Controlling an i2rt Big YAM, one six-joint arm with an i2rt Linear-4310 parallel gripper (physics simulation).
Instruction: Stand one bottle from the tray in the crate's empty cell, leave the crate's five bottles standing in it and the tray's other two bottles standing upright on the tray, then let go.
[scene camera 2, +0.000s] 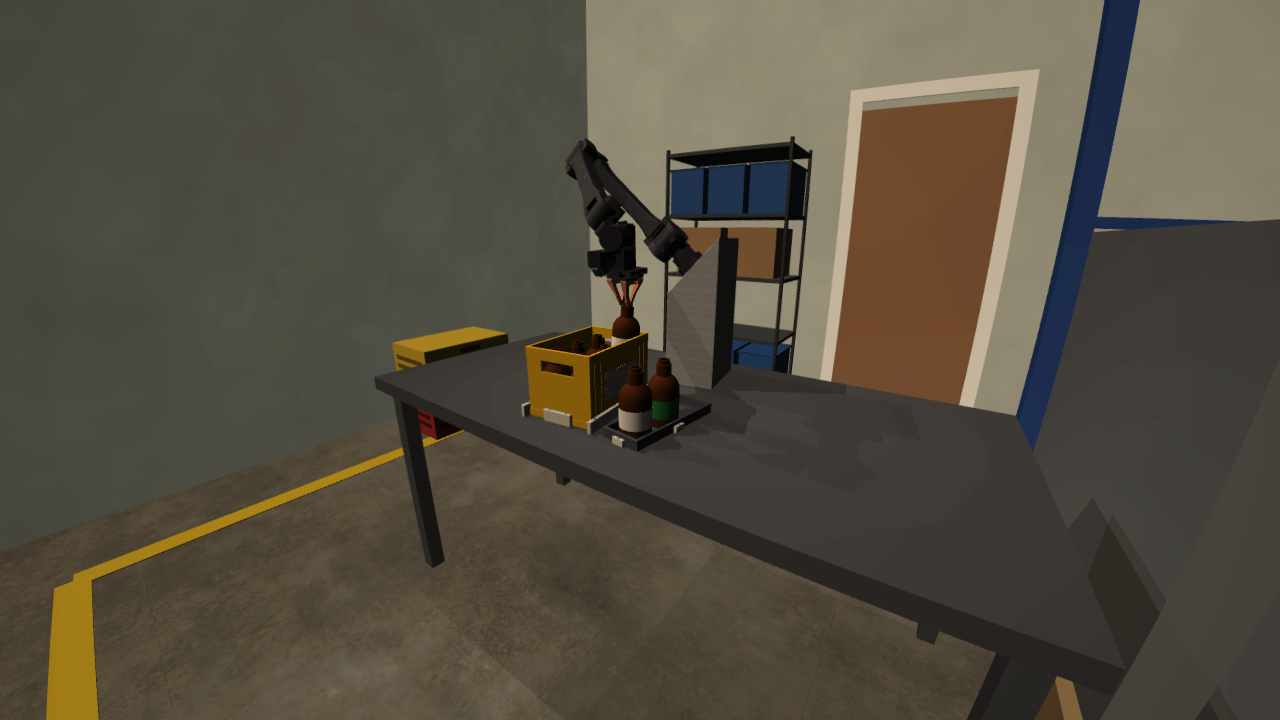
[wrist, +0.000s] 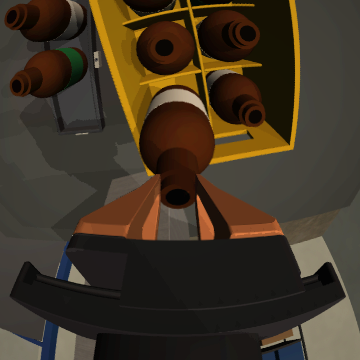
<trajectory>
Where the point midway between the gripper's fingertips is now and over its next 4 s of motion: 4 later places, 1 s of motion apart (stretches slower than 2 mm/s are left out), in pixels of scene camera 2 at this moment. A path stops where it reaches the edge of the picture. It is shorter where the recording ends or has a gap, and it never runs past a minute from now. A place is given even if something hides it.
My gripper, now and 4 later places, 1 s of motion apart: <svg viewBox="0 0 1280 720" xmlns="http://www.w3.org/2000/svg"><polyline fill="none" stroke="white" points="625,306 625,318 624,330 623,337 623,333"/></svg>
</trajectory>
